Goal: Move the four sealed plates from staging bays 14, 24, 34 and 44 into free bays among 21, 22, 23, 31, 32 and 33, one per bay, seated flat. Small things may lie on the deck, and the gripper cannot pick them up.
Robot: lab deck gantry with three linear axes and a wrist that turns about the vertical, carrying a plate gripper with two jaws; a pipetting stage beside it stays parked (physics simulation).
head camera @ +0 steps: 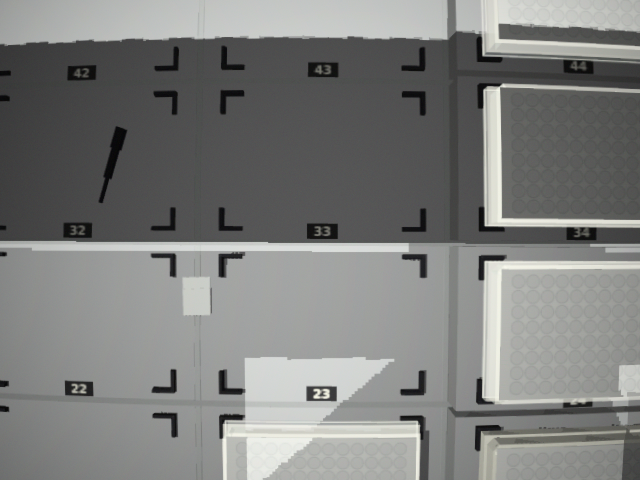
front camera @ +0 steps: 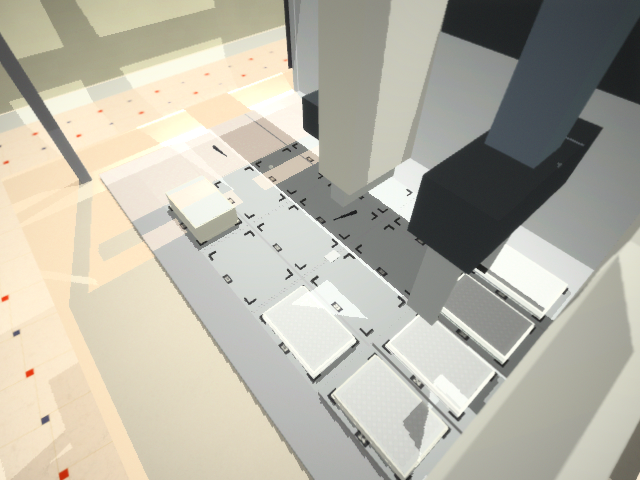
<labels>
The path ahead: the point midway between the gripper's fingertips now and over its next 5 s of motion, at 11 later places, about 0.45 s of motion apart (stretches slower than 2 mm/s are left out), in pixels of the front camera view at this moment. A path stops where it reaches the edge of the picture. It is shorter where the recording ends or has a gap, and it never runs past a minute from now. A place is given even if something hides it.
My gripper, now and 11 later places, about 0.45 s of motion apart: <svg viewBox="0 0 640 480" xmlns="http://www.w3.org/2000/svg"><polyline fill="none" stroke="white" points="449,286 449,285 448,321 411,371 408,374 405,380 401,387 397,393 394,399 391,404 389,409 388,411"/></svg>
</labels>
